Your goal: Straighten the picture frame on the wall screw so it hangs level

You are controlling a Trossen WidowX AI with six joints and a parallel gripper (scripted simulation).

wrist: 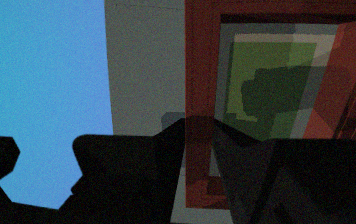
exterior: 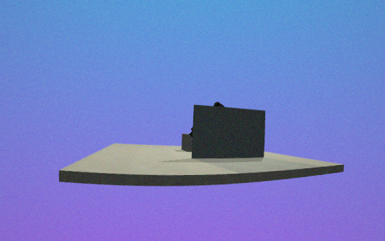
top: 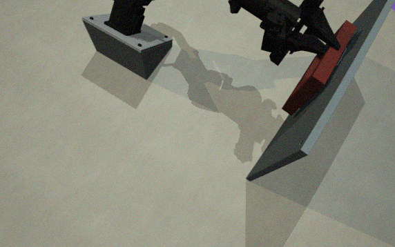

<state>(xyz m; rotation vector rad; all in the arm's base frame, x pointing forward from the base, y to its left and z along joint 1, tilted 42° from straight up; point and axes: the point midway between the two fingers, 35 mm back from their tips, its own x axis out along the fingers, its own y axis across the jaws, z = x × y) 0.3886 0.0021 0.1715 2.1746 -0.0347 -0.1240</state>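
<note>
The picture frame lies 1 cm to the right of my gripper tip and 5 cm below it. From my gripper tip the other things lie so: wall panel: 2 cm ahead, 7 cm below.
</note>
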